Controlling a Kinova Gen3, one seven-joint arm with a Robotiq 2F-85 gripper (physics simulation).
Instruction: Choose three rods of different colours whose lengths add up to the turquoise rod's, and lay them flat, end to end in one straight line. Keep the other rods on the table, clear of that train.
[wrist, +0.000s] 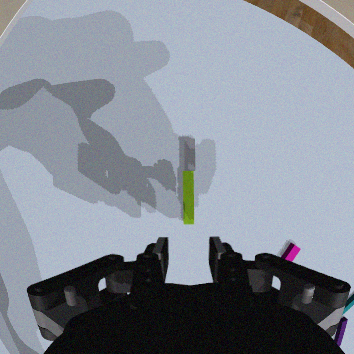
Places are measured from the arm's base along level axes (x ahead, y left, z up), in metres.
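Where they show: gripper, between the fingertips: (188, 249).
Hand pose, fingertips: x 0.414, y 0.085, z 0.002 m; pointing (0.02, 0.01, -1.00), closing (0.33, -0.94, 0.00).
After its pixels a point has its place.
A grey rod (187, 153) {x 0.484, y 0.110, z -0.047 m} lies flat near the middle of the wrist view, partly in shadow. A lime green rod (188, 197) {x 0.446, y 0.096, z -0.047 m} lies flat directly below it in the view, in line with it, and their ends appear to meet. My gripper (188, 249) {x 0.414, y 0.085, z 0.002 m} is partly open and empty, just below the near end of the lime green rod. A magenta rod (292, 252) {x 0.425, y -0.029, z -0.047 m} shows in part to the right, behind the right finger linkage. At the lower right edge a turquoise rod (349, 303) {x 0.373, y -0.169, z -0.048 m} and a purple rod (341, 331) {x 0.324, y -0.191, z -0.047 m} are cut off by the frame.
The rods lie on a pale blue round table top (270, 150) {x 0.516, y 0.031, z -0.057 m}. Its wooden rim (300, 25) curves across the upper right. The arm's shadows cover much of the left side and reach the grey rod.
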